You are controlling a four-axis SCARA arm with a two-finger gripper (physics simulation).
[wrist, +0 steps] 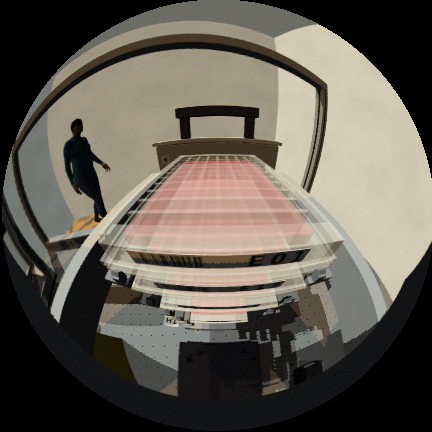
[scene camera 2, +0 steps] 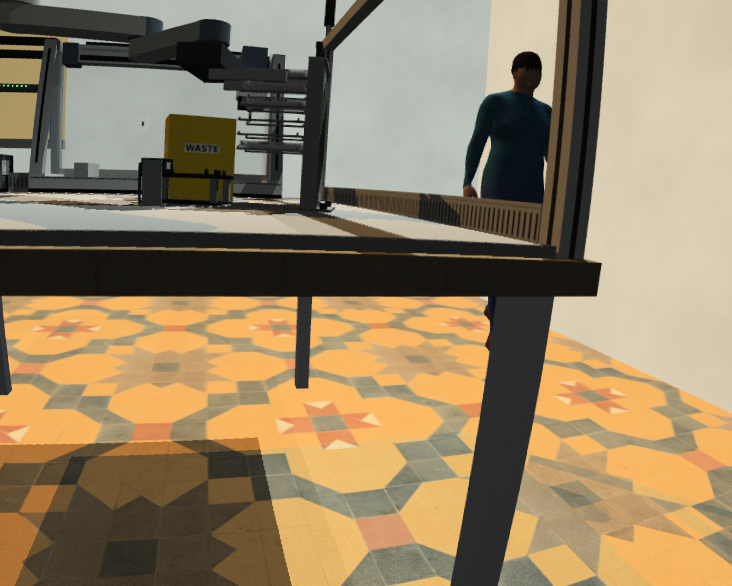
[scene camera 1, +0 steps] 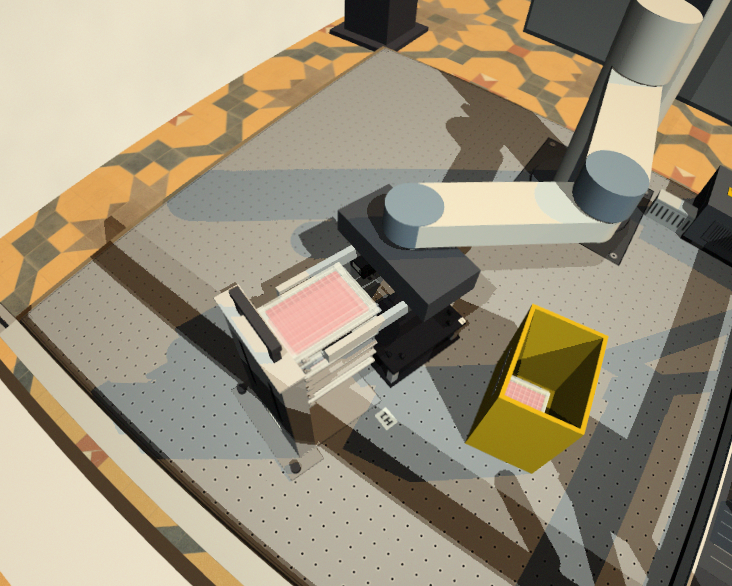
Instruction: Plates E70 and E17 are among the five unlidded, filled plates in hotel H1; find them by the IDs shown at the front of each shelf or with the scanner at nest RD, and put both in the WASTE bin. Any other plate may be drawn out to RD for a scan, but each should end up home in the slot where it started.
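Places are measured from the arm's base along level axes (x down, y back, z left), in centimetres.
Pixels of known places: gripper, fingertip midpoint: [wrist: 217,180] [scene camera 2: 290,82] [scene camera 1: 301,324].
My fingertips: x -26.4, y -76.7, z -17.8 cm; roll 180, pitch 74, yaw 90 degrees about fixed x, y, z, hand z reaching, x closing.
For each thing: its middle in the pictures, then the offset to it from my fingertips.
- hotel H1, body centre: [wrist: 224,240] [scene camera 1: 295,356] [scene camera 2: 292,126] dx +9.0, dy -0.8, dz -1.2 cm
- top pink-filled plate, body centre: [wrist: 217,179] [scene camera 1: 317,310] [scene camera 2: 279,76] dx -1.0, dy +2.3, dz +0.7 cm
- yellow WASTE bin, body centre: [scene camera 1: 533,393] [scene camera 2: 198,159] dx +15.1, dy +18.0, dz +28.8 cm
- pink plate, body centre: [scene camera 1: 517,414] dx +23.8, dy +18.0, dz +29.1 cm
- black nest RD, body centre: [scene camera 1: 406,328] [scene camera 2: 187,186] [wrist: 219,383] dx +21.6, dy +19.2, dz +5.6 cm
- H1 tag, body centre: [scene camera 1: 386,418] [wrist: 170,320] dx +25.1, dy +4.9, dz +11.7 cm
My gripper [scene camera 1: 305,320] [scene camera 2: 256,75] [wrist: 217,180] is at the top of hotel H1 [scene camera 1: 297,391] [scene camera 2: 314,134] [wrist: 220,155], its fingers along both long sides of the top pink-filled plate [scene camera 1: 326,302] [wrist: 215,215] and shut on it. Its front label reads E01 in the wrist view. The plate appears level at its shelf. More plates show stacked below; their IDs are covered or unreadable. The yellow WASTE bin [scene camera 1: 531,433] [scene camera 2: 198,131] [wrist: 115,357] holds a pink plate [scene camera 1: 526,394]. The black nest RD [scene camera 1: 415,351] [wrist: 220,370] stands in front of the hotel, partly under the gripper.
The wide dark hand [scene camera 1: 421,262] hangs over the area between hotel and RD. A small black scanner [wrist: 308,372] stands beside RD. The H1 tag [scene camera 1: 385,417] lies on the perforated table. A person [scene camera 2: 515,134] [wrist: 82,162] stands beyond the table edge.
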